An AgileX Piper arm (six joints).
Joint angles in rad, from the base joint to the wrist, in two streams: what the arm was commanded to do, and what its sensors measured. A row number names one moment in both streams.
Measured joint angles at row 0:
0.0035 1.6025 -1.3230 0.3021 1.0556 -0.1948
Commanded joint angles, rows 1 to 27:
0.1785 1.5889 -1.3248 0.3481 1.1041 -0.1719
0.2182 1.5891 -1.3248 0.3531 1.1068 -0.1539
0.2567 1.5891 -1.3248 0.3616 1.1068 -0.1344
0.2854 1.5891 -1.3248 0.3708 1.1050 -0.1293
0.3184 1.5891 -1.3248 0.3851 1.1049 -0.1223
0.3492 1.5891 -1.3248 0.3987 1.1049 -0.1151
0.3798 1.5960 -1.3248 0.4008 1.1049 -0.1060
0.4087 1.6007 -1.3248 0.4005 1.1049 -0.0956
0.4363 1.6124 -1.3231 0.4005 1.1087 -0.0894
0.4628 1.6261 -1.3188 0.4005 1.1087 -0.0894
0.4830 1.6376 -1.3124 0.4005 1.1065 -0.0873
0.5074 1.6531 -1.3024 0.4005 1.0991 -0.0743
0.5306 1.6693 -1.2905 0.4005 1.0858 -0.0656
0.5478 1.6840 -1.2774 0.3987 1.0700 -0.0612
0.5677 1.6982 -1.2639 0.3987 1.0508 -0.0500
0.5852 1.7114 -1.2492 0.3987 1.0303 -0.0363
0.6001 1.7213 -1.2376 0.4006 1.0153 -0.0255
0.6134 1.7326 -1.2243 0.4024 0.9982 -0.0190
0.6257 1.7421 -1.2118 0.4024 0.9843 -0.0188
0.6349 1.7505 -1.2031 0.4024 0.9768 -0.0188
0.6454 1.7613 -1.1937 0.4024 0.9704 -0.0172
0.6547 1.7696 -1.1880 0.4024 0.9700 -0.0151
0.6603 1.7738 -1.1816 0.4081 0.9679 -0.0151
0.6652 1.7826 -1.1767 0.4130 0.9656 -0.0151
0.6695 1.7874 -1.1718 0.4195 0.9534 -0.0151
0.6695 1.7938 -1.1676 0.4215 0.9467 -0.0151
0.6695 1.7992 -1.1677 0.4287 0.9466 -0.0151
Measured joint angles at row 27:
0.6620 1.7832 -1.1806 0.4059 0.9784 -0.0204
